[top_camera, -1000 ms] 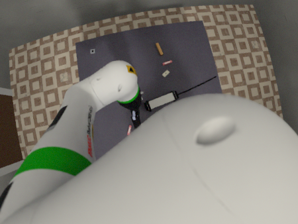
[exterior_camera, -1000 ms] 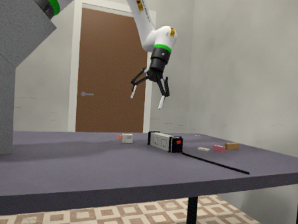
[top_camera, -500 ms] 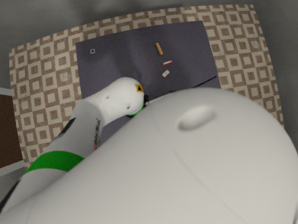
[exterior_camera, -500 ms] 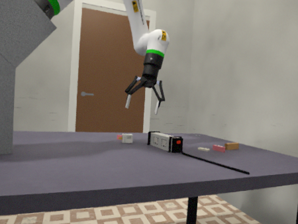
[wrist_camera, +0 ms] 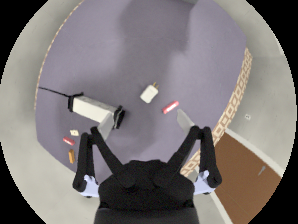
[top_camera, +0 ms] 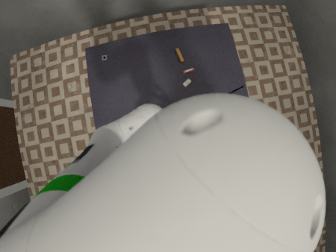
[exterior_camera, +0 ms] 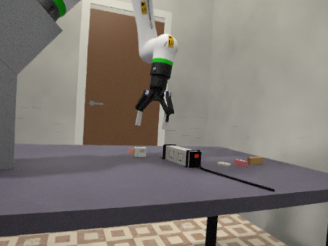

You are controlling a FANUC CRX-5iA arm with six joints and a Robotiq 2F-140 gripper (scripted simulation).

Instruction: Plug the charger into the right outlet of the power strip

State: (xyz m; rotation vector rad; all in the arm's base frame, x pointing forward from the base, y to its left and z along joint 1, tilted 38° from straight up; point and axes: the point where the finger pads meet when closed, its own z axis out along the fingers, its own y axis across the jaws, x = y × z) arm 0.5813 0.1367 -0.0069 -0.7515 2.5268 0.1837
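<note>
Now: the charger 120 mm below my hand, 50 mm behind it and 10 mm to the right of it. From my hand the other things lie so: power strip (130 mm to the right, 110 mm below, 110 mm ahead); then red switch (230 mm to the right, 120 mm ahead, 90 mm below).
</note>
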